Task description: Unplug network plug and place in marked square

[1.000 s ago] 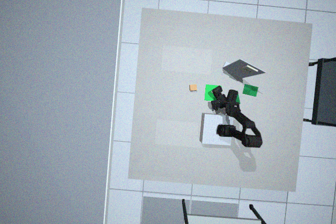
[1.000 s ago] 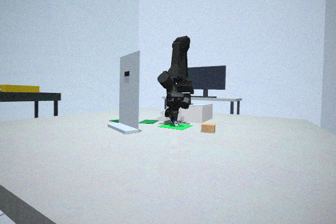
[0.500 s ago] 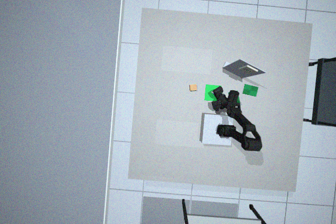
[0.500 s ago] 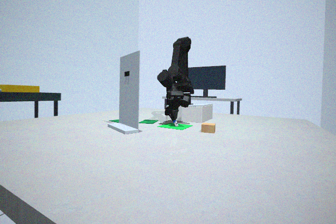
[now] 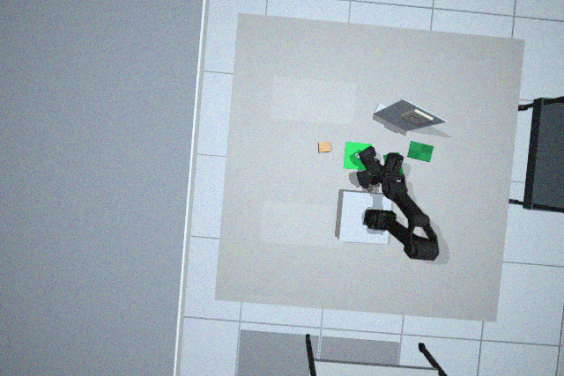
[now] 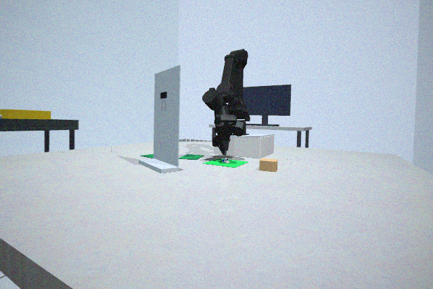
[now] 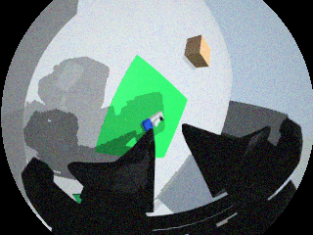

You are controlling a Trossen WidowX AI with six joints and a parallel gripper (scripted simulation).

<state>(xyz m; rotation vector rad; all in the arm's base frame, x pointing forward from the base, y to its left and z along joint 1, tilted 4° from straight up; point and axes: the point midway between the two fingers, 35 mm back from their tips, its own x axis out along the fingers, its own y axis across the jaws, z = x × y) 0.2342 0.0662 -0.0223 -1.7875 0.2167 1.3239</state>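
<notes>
Right now my gripper tip is 3 cm above the network plug. Round my gripper tip: orange block: 16 cm to the left, 2 cm below, 1 cm ahead; then upright grey panel: 18 cm ahead, 12 cm to the right, 10 cm above; then green marked square: 3 cm below, 1 cm to the left.
</notes>
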